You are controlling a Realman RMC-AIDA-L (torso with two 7-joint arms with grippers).
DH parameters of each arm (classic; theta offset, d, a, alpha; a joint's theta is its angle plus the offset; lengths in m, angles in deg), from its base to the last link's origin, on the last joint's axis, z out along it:
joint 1: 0 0.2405 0 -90
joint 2: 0 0 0 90
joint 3: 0 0.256 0 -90
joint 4: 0 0 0 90
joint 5: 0 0.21 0 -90
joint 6: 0 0 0 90
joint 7: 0 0.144 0 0
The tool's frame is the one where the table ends.
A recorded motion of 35 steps. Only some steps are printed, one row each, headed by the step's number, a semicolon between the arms.
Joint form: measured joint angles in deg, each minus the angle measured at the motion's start. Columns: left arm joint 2, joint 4, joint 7, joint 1, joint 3, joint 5, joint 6; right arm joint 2, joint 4, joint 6, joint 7, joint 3, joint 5, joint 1.
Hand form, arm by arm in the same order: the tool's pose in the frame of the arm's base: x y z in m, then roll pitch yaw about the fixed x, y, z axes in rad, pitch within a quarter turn. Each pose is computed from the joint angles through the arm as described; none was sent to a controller.
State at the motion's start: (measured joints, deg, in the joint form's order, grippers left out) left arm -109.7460 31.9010 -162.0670 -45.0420 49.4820 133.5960 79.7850; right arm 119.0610 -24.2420 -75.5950 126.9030 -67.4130 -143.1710 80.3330
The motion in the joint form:
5: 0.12 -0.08 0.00 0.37 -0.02 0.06 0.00; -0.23 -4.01 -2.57 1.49 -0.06 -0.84 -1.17
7: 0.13 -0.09 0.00 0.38 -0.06 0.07 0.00; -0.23 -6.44 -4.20 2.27 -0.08 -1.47 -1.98
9: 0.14 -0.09 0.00 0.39 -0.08 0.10 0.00; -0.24 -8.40 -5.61 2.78 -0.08 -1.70 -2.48
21: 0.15 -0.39 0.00 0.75 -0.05 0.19 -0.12; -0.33 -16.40 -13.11 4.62 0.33 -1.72 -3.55
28: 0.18 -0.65 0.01 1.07 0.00 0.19 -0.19; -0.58 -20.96 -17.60 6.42 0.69 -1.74 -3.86
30: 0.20 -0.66 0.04 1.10 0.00 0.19 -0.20; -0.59 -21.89 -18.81 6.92 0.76 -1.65 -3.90
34: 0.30 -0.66 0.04 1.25 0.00 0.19 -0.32; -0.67 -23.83 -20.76 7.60 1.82 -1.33 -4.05
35: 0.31 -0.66 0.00 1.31 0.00 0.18 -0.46; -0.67 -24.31 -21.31 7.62 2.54 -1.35 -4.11
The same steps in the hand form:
5: -0.2591 0.3937 0.0217 -3.0843 -0.2083 1.6311; 0.0364 0.4226 -0.0734 -2.9762 -0.3246 -0.3279
7: -0.2592 0.3937 0.0218 -3.0845 -0.2087 1.6317; 0.0354 0.4222 -0.0685 -2.9719 -0.3280 -0.3288
9: -0.2593 0.3937 0.0219 -3.0841 -0.2089 1.6319; 0.0330 0.4215 -0.0645 -2.9726 -0.3283 -0.3256
21: -0.2628 0.3914 0.0212 -3.0827 -0.2068 1.6415; 0.0171 0.4133 -0.0472 -3.0045 -0.3349 -0.2989
28: -0.2657 0.3895 0.0206 -3.0825 -0.2048 1.6499; 0.0075 0.4082 -0.0350 -3.0138 -0.3407 -0.2950
30: -0.2660 0.3894 0.0207 -3.0821 -0.2051 1.6499; 0.0056 0.4061 -0.0327 -3.0201 -0.3443 -0.2963
34: -0.2674 0.3892 0.0216 -3.0802 -0.2083 1.6522; 0.0009 0.4039 -0.0265 -3.0296 -0.3308 -0.2995
35: -0.2679 0.3893 0.0218 -3.0797 -0.2109 1.6538; -0.0001 0.4037 -0.0243 -3.0330 -0.3228 -0.3019

